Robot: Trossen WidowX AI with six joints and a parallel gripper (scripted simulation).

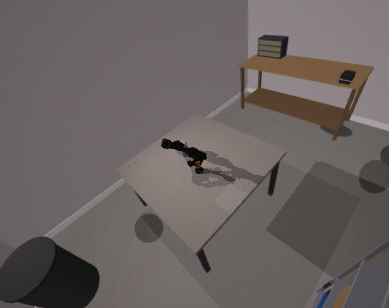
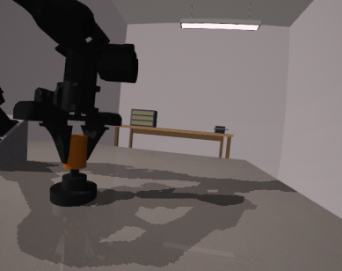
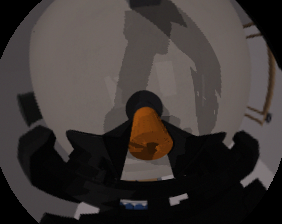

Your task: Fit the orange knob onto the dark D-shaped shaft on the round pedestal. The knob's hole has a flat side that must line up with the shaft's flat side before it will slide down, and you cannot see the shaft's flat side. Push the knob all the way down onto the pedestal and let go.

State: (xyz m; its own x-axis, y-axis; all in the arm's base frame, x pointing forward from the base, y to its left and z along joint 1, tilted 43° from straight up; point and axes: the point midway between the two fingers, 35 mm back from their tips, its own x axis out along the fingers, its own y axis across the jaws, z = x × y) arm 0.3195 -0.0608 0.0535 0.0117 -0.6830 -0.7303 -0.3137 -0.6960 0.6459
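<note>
Right now the orange knob is 20 mm above my gripper tip. The rest, counted from my gripper tip: dark shaft (40 mm below).
</note>
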